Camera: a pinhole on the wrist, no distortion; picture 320 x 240 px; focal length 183.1 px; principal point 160.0 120.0 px. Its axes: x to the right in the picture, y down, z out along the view. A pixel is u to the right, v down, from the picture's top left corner.
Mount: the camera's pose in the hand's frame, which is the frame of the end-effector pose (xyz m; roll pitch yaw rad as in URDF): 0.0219 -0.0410 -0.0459 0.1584 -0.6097 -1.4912
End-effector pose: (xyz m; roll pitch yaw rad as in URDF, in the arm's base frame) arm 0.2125 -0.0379 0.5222 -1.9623 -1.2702 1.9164
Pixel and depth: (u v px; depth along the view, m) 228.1 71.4 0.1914
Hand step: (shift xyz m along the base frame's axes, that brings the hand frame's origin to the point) -0.1362 -0.0151 -0.0746
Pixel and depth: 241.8 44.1 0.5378
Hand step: -0.4645 -0.0451 -0.3382
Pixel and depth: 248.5 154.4 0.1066
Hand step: -0.0756 -0.0115 0.0198
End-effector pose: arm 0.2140 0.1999 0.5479 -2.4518 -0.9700 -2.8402
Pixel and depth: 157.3 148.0 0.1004
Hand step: -0.0374 -0.0213 -0.0088
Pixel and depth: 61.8 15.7 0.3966
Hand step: -0.1227 0.1322 -0.4085
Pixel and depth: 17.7 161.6 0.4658
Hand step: -0.4483 0.1966 -0.2442
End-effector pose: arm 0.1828 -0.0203 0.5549 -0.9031 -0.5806 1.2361
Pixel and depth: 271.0 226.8 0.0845
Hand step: -0.0218 0.0237 0.0794
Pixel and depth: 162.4 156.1 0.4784
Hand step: -0.4034 0.1340 0.0414
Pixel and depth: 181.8 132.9 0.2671
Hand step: -0.2031 0.0297 0.0377
